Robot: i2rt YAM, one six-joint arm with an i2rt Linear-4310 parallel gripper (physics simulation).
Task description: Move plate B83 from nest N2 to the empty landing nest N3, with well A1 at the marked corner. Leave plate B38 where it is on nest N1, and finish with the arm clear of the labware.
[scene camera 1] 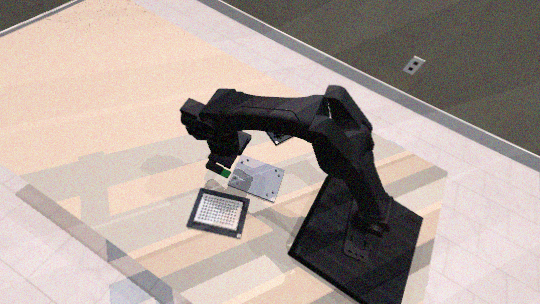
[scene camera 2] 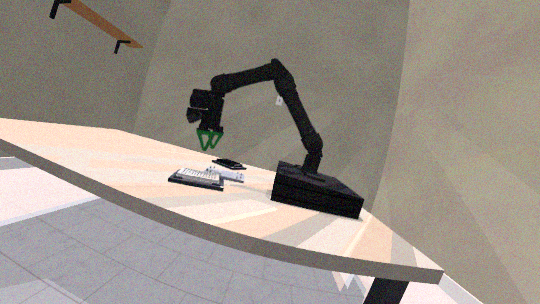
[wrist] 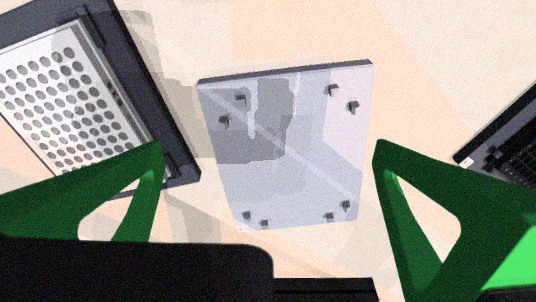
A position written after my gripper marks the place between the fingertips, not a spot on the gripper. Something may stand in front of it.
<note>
My gripper (scene camera 1: 231, 162) is open and holds nothing. Also in view: a grey nest plate with corner pegs (scene camera 1: 252, 176).
My gripper also shows in the wrist view (wrist: 268, 151). The grey nest plate with corner pegs also shows in the wrist view (wrist: 290, 144).
</note>
